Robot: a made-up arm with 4 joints. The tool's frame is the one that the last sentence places.
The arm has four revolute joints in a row. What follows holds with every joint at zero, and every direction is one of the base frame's.
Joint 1 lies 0.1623 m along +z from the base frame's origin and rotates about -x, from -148.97 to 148.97 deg.
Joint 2 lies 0.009 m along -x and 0.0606 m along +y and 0.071 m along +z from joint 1 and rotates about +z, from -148.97 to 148.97 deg.
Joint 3 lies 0.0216 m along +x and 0.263 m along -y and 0.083 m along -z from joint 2 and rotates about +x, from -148.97 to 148.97 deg.
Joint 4 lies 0.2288 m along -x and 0.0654 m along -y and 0.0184 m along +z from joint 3 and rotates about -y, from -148.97 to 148.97 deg.
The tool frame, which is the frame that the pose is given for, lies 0.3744 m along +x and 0.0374 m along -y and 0.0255 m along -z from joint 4; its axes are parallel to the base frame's.
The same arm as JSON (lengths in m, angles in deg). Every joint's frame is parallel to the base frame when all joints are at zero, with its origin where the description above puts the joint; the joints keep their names.
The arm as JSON. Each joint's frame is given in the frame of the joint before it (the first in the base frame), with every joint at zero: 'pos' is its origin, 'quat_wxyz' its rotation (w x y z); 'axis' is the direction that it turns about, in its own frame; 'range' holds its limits. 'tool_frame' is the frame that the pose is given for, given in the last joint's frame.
{"length_unit": "m", "angle_unit": "deg", "joints": [
  {"joint": "joint 1", "pos": [0.0, 0.0, 0.1623], "quat_wxyz": [1.0, 0.0, 0.0, 0.0], "axis": [-1.0, 0.0, 0.0], "range": [-148.97, 148.97]},
  {"joint": "joint 2", "pos": [-0.009, 0.0606, 0.071], "quat_wxyz": [1.0, 0.0, 0.0, 0.0], "axis": [0.0, 0.0, 1.0], "range": [-148.97, 148.97]},
  {"joint": "joint 3", "pos": [0.0216, -0.263, -0.083], "quat_wxyz": [1.0, 0.0, 0.0, 0.0], "axis": [1.0, 0.0, 0.0], "range": [-148.97, 148.97]},
  {"joint": "joint 4", "pos": [-0.2288, -0.0654, 0.0184], "quat_wxyz": [1.0, 0.0, 0.0, 0.0], "axis": [0.0, -1.0, 0.0], "range": [-148.97, 148.97]}
], "tool_frame": {"pos": [0.3744, -0.0374, -0.0255], "quat_wxyz": [1.0, 0.0, 0.0, 0.0]}}

